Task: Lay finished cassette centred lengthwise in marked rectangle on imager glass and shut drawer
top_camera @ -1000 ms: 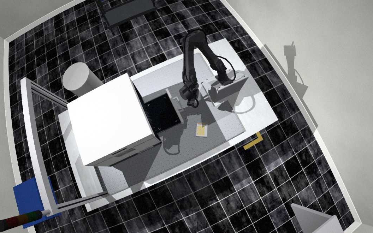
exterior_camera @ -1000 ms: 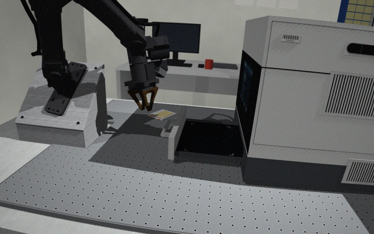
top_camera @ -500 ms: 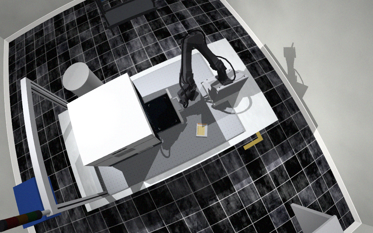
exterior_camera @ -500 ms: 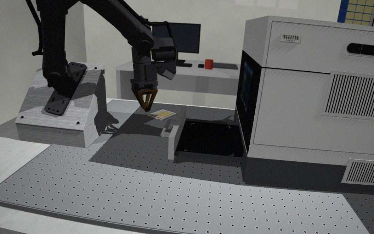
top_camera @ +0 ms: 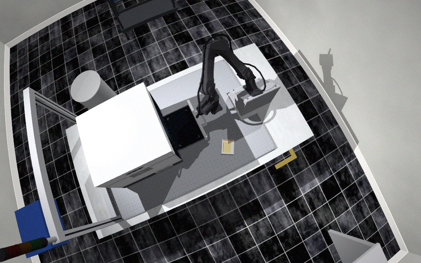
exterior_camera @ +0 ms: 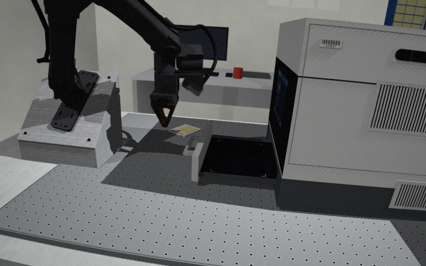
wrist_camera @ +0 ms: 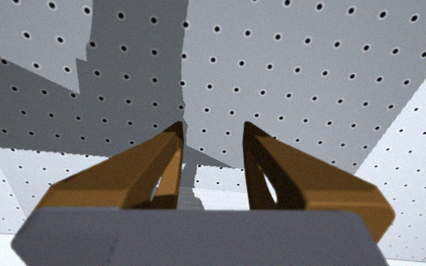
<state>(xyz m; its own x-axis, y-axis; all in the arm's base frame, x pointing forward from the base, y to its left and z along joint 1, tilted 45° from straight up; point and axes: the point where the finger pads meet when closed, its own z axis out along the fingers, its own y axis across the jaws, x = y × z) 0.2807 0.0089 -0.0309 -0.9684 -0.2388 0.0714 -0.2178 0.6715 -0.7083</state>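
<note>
Right now the finished cassette is 23 cm to the left of my hand, 11 cm below it and 1 cm behind it. Round my hand: drawer: 23 cm ahead, 7 cm below, 2 cm to the left; then frame rail: 89 cm ahead, 48 cm above, 9 cm to the left.
</note>
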